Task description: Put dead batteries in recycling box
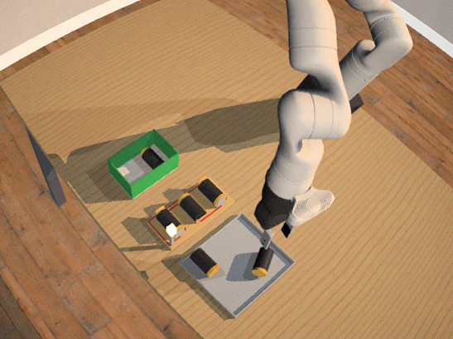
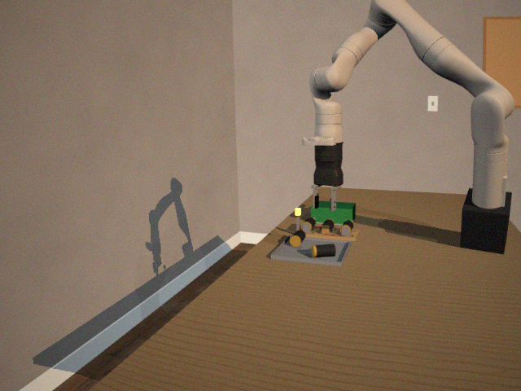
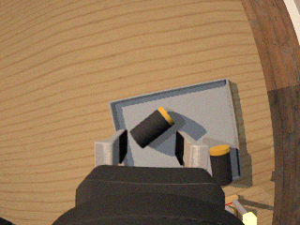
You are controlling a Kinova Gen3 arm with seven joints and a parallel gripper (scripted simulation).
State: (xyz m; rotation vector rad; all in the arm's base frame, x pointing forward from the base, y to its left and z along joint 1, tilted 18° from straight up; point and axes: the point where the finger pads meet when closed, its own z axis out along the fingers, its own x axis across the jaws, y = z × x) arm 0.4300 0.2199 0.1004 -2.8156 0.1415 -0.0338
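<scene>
My hand is 40 mm short of the grey tray, 30 mm to the left of it and 150 mm above it. Also, from my hand: green recycling box: 90 mm ahead, 370 mm to the right, 140 mm below.
</scene>
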